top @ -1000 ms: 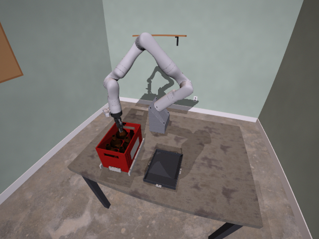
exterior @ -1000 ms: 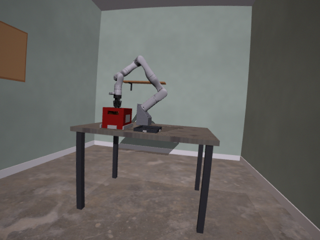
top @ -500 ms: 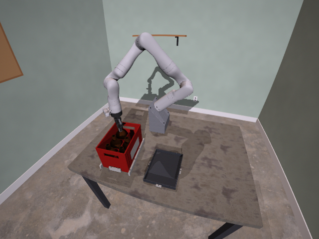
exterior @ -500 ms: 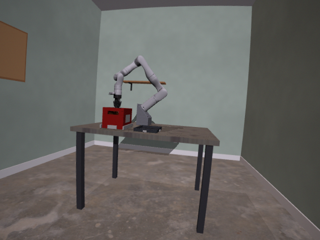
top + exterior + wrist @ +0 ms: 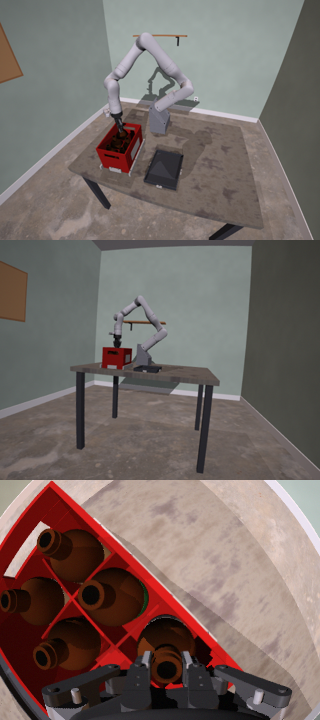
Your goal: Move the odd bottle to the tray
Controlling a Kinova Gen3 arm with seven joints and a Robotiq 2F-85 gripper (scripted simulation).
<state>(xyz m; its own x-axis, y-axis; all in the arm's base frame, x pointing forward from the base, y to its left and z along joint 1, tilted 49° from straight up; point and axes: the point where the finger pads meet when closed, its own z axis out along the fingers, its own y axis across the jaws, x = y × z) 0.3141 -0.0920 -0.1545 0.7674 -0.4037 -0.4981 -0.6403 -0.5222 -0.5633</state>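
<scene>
The crate is 80 mm ahead of my hand, 70 mm below it and 50 mm to the left of it. Round my hand: dark tray 350 mm to the left, 140 mm below, 110 mm ahead.
</scene>
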